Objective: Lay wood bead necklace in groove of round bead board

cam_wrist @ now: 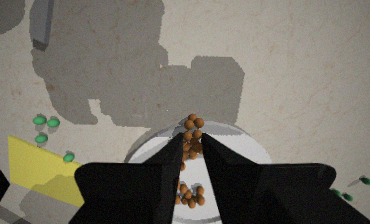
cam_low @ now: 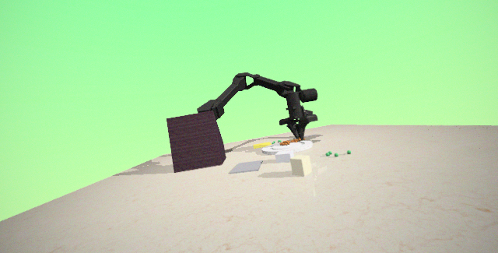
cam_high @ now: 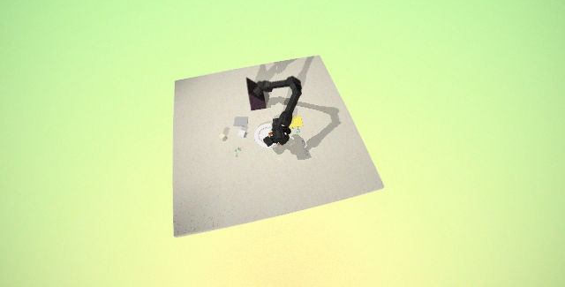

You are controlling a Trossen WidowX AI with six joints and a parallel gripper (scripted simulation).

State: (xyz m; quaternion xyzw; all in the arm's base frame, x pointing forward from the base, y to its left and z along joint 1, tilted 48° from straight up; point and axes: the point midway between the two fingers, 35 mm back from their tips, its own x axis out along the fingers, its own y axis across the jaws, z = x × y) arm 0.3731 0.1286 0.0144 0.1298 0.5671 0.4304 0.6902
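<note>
Right now my gripper tip is 70 mm past the round white bead board, 50 mm to the left of it and 10 mm above it. From my gripper tip the other things lie so: thin white strip: 170 mm to the left, 80 mm ahead, 10 mm below; then yellow card: 160 mm behind, 140 mm to the left, 10 mm below; then grey flat plate: 230 mm to the right, 230 mm behind, 10 mm below.
</note>
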